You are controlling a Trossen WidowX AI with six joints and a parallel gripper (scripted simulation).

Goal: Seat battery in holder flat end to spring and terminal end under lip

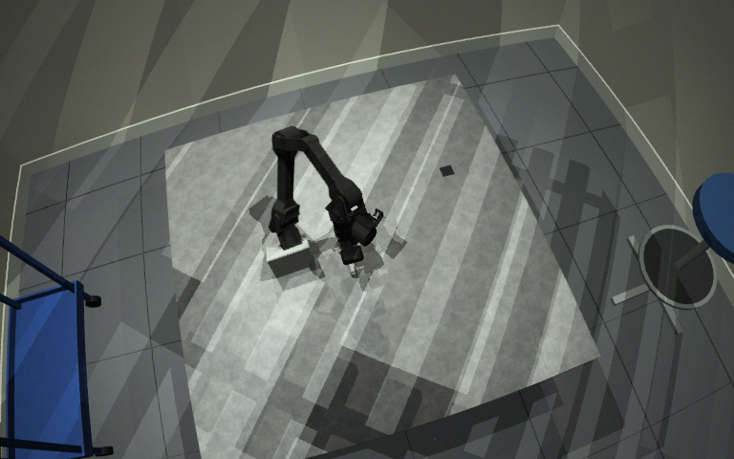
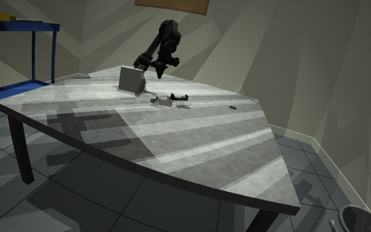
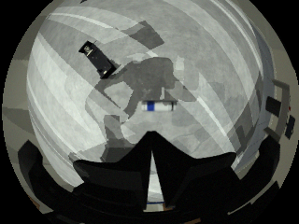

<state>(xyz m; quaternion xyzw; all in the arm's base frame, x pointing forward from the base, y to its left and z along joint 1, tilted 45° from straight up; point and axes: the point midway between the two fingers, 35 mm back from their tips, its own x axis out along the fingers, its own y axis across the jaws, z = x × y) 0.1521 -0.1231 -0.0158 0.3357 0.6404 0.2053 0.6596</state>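
Right now my gripper tip is 2 cm to the left of the battery and 11 cm above it. The rest, counted from my gripper tip: small dark flat piece 47 cm ahead, 17 cm to the left, 12 cm below.
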